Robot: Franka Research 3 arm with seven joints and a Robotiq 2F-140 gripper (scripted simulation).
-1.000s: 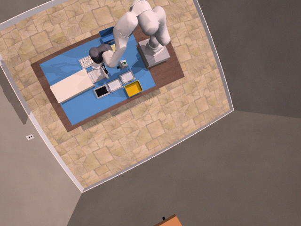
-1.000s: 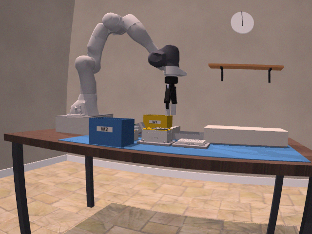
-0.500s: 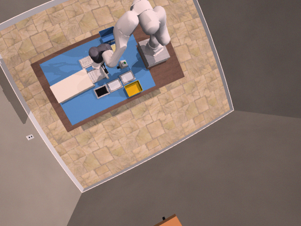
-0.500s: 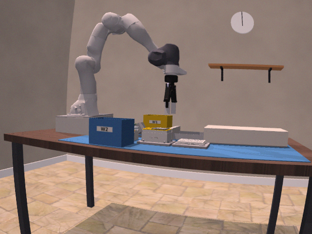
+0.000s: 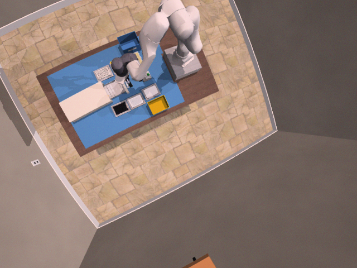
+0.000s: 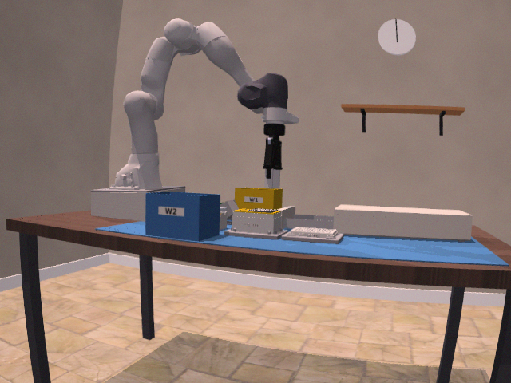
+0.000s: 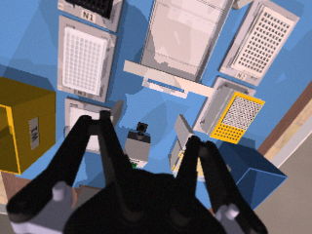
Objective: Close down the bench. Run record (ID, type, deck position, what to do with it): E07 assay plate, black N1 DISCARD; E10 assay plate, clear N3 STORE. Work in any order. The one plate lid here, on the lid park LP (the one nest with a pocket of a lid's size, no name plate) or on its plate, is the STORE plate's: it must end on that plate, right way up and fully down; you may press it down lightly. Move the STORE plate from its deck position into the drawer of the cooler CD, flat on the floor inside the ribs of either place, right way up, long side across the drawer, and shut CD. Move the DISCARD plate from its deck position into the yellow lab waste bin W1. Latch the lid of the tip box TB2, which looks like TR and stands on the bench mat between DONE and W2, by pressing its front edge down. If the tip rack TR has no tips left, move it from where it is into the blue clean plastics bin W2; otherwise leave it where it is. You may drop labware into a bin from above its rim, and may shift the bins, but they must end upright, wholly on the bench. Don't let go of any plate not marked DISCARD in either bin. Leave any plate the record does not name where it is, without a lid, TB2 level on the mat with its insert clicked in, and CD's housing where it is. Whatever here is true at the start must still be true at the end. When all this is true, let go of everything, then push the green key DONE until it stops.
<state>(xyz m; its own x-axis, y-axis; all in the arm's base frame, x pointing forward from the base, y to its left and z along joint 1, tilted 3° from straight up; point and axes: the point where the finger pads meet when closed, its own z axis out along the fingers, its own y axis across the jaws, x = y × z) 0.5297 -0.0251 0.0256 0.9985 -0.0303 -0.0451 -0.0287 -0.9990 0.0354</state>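
Now: hand 140 mm past the white plate lid, 160 mm to the right of it and 140 mm above it. Round my hand: grey nest N3: 40 mm ahead, 170 mm to the left, 150 mm below; then drawer: 190 mm ahead, 40 mm to the right, 130 mm below; then green key DONE: 190 mm behind, 10 mm to the left, 90 mm below.
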